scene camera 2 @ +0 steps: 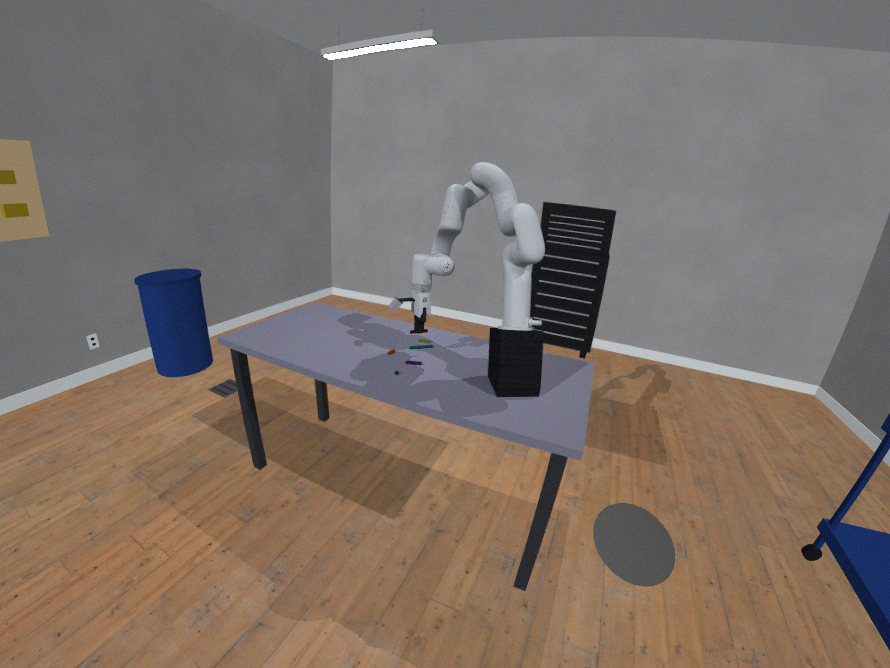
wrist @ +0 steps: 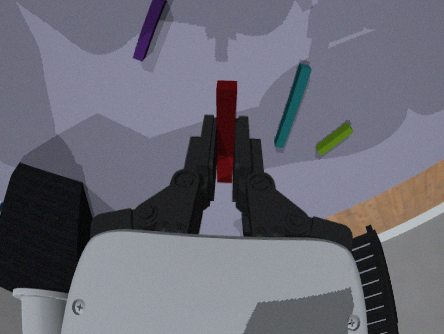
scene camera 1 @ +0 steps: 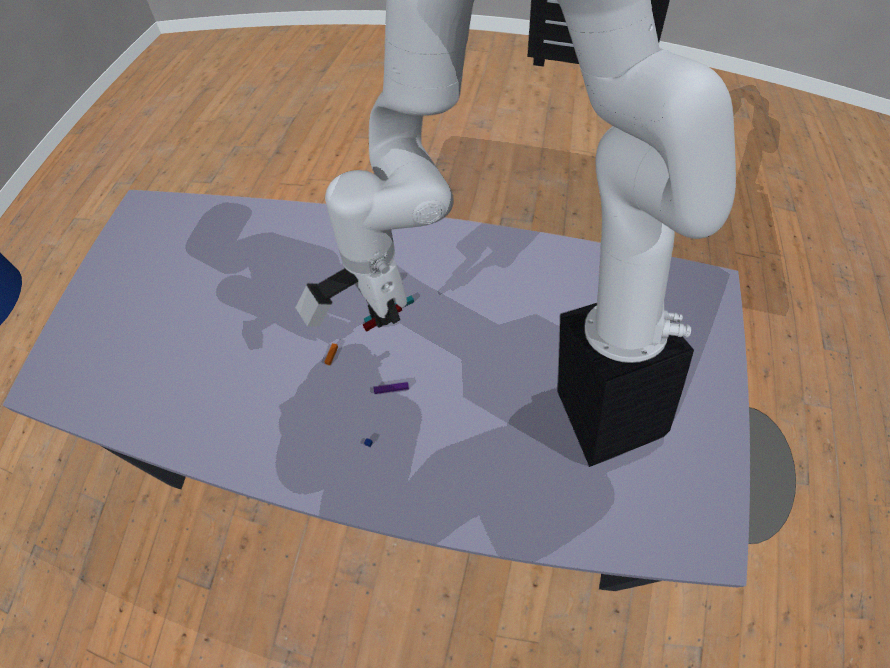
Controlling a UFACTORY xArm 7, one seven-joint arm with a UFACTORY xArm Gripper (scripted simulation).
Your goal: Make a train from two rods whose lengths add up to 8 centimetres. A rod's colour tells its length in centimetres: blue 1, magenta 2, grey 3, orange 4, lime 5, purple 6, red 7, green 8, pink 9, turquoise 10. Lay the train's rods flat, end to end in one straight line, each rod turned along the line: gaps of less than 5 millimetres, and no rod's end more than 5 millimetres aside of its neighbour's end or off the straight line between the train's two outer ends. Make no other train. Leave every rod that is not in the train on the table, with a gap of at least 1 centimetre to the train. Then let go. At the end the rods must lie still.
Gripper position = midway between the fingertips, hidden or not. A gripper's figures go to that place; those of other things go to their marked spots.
Scene:
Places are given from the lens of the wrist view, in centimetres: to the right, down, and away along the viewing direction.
my gripper [wrist: 225, 134]: 0, -2, 14
red rod [wrist: 226, 91]: 0, -4, 11
turquoise rod [wrist: 303, 72]: 8, -9, 19
The marked spots on the red rod and the turquoise rod are 12 cm apart.

